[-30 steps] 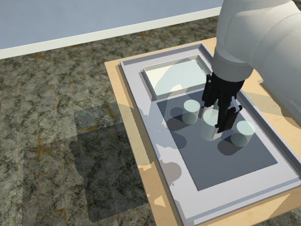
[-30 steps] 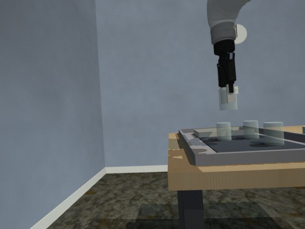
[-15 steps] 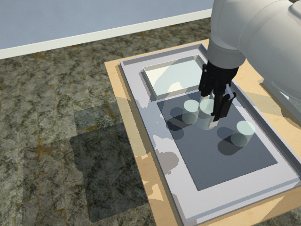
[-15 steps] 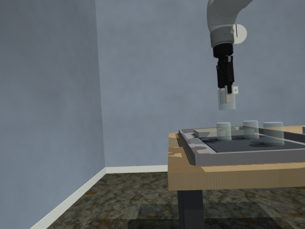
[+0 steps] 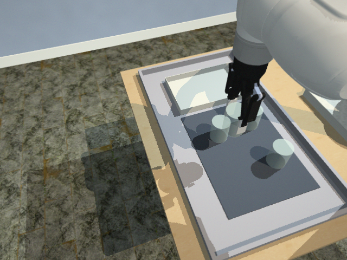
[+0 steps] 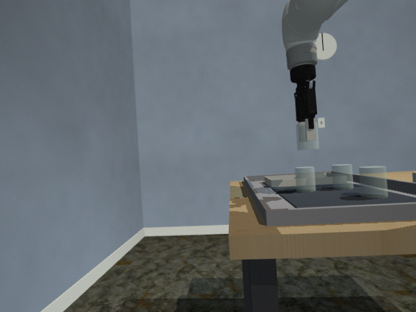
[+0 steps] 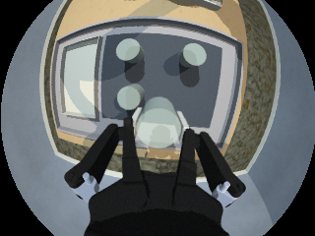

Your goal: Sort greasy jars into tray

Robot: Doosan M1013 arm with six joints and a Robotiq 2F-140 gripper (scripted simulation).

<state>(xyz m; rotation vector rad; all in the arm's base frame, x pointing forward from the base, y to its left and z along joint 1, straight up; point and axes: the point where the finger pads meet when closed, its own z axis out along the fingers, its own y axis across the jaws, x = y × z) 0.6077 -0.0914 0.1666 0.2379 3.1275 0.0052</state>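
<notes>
My gripper is now 310 mm to the left of the cream tray, 190 mm above it and 110 mm past it. Round my hand: dark drying mat (200 mm below, 60 mm behind, 10 mm to the left); then rimmed steel top (200 mm below, 100 mm to the right, 70 mm behind).
</notes>
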